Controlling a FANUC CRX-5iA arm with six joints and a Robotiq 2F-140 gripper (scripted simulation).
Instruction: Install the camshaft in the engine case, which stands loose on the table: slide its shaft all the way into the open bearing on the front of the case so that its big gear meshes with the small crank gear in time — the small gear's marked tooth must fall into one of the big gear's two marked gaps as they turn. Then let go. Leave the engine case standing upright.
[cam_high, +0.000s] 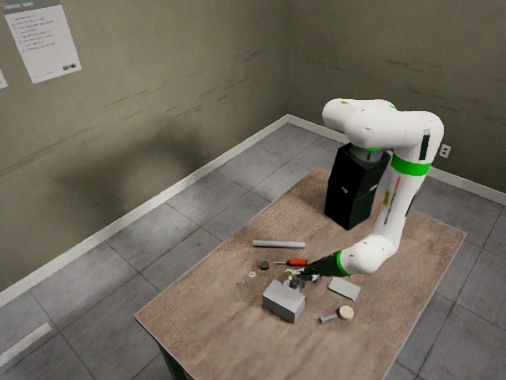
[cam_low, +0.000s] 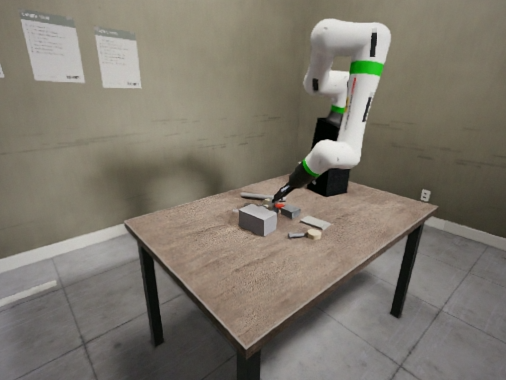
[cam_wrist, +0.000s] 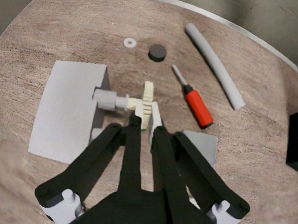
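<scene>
My hand is 11 cm past the small grey block, 1 cm to the left of it and 8 cm above it. From my hand the other things lie so: dark disc 4 cm ahead, 18 cm to the right, 9 cm below; bolt 2 cm ahead, 18 cm to the left, 9 cm below; grey plate 15 cm behind, 13 cm to the left, 9 cm below.
</scene>
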